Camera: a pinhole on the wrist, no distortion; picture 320 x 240 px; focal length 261.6 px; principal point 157.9 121.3 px. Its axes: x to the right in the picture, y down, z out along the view. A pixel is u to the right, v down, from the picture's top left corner.
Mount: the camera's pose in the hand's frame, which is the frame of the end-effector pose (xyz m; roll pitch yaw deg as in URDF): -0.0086 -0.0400 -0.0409 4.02 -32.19 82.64
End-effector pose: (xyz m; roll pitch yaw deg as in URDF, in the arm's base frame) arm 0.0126 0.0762 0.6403 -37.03 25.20 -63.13
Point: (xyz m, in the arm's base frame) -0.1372 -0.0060 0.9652
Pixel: 24 218
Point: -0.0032 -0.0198 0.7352
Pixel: 144 39
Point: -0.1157 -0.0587 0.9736
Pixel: 35 170
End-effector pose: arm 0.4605 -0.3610 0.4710 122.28 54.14 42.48
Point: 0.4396 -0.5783 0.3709
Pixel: 269 139
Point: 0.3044 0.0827 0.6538
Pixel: behind the camera
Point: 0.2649 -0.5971 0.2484
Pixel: 112 109
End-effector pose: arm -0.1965 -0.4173 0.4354 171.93 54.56 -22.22
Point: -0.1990 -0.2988 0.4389
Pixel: 70 174
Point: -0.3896 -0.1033 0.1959
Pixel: 168 105
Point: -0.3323 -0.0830 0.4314
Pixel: 66 226
